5 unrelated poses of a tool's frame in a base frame.
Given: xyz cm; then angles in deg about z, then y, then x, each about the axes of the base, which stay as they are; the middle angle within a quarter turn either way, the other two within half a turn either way.
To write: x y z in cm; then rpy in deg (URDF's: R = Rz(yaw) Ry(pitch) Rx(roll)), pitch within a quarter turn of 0, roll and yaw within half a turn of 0. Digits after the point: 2 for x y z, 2 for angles.
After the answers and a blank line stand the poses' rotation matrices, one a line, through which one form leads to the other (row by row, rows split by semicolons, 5 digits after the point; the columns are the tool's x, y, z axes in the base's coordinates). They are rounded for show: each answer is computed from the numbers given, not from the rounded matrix.
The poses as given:
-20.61, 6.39, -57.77, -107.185, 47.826, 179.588
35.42, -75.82, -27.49, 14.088, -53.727, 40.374
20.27, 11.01, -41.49, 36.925, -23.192, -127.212
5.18, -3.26, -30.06, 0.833, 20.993, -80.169
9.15, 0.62, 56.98, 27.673, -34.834, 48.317
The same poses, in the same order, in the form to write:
-20.61, 6.39, -57.77, 133.56, 13.05, 101.75
35.42, -75.82, -27.49, 46.73, -48.89, -29.23
20.27, 11.01, -41.49, -138.40, 41.98, -8.71
5.18, -3.26, -30.06, -80.80, 4.33, -20.58
9.15, 0.62, 56.98, 41.62, -43.10, -5.42

-0.19837 0.64141 0.74111; 0.95376 0.30054 -0.00483; -0.22583 0.70588 -0.67137
0.57384 -0.14401 -0.80621; -0.32109 0.86604 -0.38324; 0.75340 0.47879 0.45073
0.73482 -0.55222 -0.39381; -0.11260 -0.67189 0.73205; -0.66885 -0.49358 -0.55589
0.93353 -0.01357 0.35825; -0.35047 0.17586 0.91991; -0.07549 -0.98432 0.15941
0.72692 -0.38120 -0.57120; -0.06895 0.78706 -0.61301; 0.68325 0.48499 0.54585

